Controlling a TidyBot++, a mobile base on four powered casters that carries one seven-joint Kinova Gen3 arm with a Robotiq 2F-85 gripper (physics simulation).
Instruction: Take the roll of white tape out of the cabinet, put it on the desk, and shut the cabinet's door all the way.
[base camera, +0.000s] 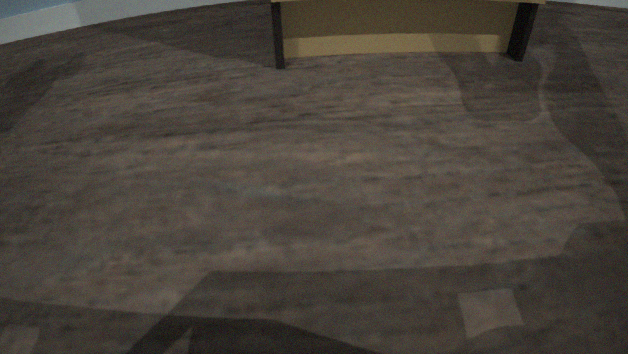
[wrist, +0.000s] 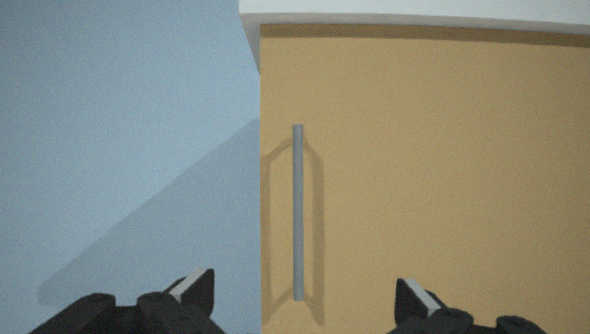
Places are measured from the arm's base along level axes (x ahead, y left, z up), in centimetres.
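Pixels of known places: gripper, fingertip midpoint: (wrist: 303, 294).
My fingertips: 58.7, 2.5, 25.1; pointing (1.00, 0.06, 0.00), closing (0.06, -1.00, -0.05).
Note:
Ahead of a thing's pixels: the offset from my fingertips to its top centre, as dx, dy, dz. "spot": to the spot under its first point. Level surfaces: height alone.
The cabinet's door {spot: +20.8, -11.6, +5.4} (wrist: 425, 175) is a flat tan panel that fills the right half of the wrist view, and it looks shut. Its handle {spot: +15.7, +1.7, +1.7} (wrist: 298, 215) is an upright grey bar near the door's left edge. My gripper (wrist: 303, 294) is open and empty, low in the wrist view. The handle stands ahead of it, sideways between the two fingers and apart from both. The roll of white tape does not show in either view. In the base camera view a tan piece of furniture (base camera: 390, 45) with dark legs stands at the top; I cannot tell whether it is the desk.
A white top (wrist: 425, 11) overhangs the door. A blue wall (wrist: 125, 100) lies left of the cabinet, with a slanting shadow on it. The brown wood floor {dz -64.8} (base camera: 300, 165) stretches up to the furniture's dark legs (base camera: 278, 40) (base camera: 522, 35). A white baseboard (base camera: 35, 25) runs at the upper left.

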